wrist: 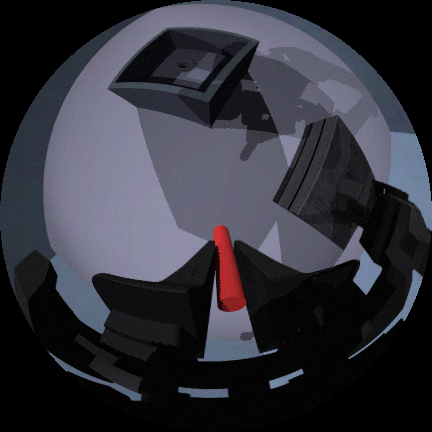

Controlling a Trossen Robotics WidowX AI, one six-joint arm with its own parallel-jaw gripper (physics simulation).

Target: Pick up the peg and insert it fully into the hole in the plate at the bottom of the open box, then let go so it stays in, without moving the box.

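Where they show: gripper, fingertip midpoint: (223, 245); arm's base, link origin: (345, 197).
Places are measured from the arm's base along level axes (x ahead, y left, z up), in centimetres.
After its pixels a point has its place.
The red peg (230, 272) @(x 15.1, y 13.3, z 9.1 cm) is held between the two dark fingers of my gripper (223, 245) @(x 15.2, y 13.6, z 6.0 cm), which is shut on it. One end of the peg sticks out past the fingertips, and its other round end faces the camera. The peg is raised above the table. The dark open box (159, 95) @(x 29.5, y 4.6, z -0.5 cm) stands on the table at the upper left of the wrist view, apart from the peg and gripper. The plate (167, 66) @(x 34.4, y -1.8, z -2.8 cm) at its bottom shows, with a small round hole (187, 64) @(x 32.3, y -4.0, z -3.8 cm) in it.
The pale table (95, 165) @(x 42.4, y 20.4, z -8.6 cm) lies below, with shadows of the arm across it to the right of the box. A dark ridged block (325, 180) @(x 6.1, y 1.6, z 0.2 cm), which looks like the arm's base, stands at the right, with dark arm parts beside it.
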